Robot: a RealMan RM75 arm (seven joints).
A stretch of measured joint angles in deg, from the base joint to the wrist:
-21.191, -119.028, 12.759, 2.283, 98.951, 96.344, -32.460
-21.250, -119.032, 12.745, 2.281, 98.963, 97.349, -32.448
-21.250, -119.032, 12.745, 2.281, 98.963, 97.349, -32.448
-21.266, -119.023, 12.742, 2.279, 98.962, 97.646, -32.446
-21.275, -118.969, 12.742, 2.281, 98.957, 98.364, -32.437
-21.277, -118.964, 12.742, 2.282, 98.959, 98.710, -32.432
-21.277, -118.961, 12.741, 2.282, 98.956, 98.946, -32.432
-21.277, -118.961, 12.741, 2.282, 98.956, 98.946, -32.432
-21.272, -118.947, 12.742, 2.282, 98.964, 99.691, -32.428
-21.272, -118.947, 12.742, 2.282, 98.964, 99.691, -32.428
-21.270, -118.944, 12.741, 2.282, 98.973, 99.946, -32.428
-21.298, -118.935, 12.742, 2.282, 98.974, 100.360, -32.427
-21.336, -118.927, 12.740, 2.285, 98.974, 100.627, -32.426
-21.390, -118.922, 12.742, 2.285, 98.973, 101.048, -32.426
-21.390, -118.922, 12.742, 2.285, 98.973, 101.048, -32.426
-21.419, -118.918, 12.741, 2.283, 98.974, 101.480, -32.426
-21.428, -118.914, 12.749, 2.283, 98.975, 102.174, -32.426
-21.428, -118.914, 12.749, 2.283, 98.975, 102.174, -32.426
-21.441, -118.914, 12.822, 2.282, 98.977, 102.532, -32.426
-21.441, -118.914, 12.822, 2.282, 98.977, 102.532, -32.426
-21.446, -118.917, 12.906, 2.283, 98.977, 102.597, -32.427
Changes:
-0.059, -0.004, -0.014, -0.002, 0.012, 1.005, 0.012
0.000, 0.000, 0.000, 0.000, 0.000, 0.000, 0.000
-0.016, 0.009, -0.003, -0.002, -0.001, 0.297, 0.002
-0.009, 0.054, 0.000, 0.002, -0.005, 0.718, 0.009
-0.002, 0.005, 0.000, 0.001, 0.002, 0.346, 0.005
0.000, 0.003, -0.001, 0.000, -0.003, 0.236, 0.000
0.000, 0.000, 0.000, 0.000, 0.000, 0.000, 0.000
0.005, 0.014, 0.001, 0.000, 0.008, 0.745, 0.004
0.000, 0.000, 0.000, 0.000, 0.000, 0.000, 0.000
0.002, 0.003, -0.001, 0.000, 0.009, 0.255, 0.000
-0.028, 0.009, 0.001, 0.000, 0.001, 0.414, 0.001
-0.038, 0.008, -0.002, 0.003, 0.000, 0.267, 0.001
-0.054, 0.005, 0.002, 0.000, -0.001, 0.421, 0.000
0.000, 0.000, 0.000, 0.000, 0.000, 0.000, 0.000
-0.029, 0.004, -0.001, -0.002, 0.001, 0.432, 0.000
-0.009, 0.004, 0.008, 0.000, 0.001, 0.694, 0.000
0.000, 0.000, 0.000, 0.000, 0.000, 0.000, 0.000
-0.013, 0.000, 0.073, -0.001, 0.002, 0.358, 0.000
0.000, 0.000, 0.000, 0.000, 0.000, 0.000, 0.000
-0.005, -0.003, 0.084, 0.001, 0.000, 0.065, -0.001

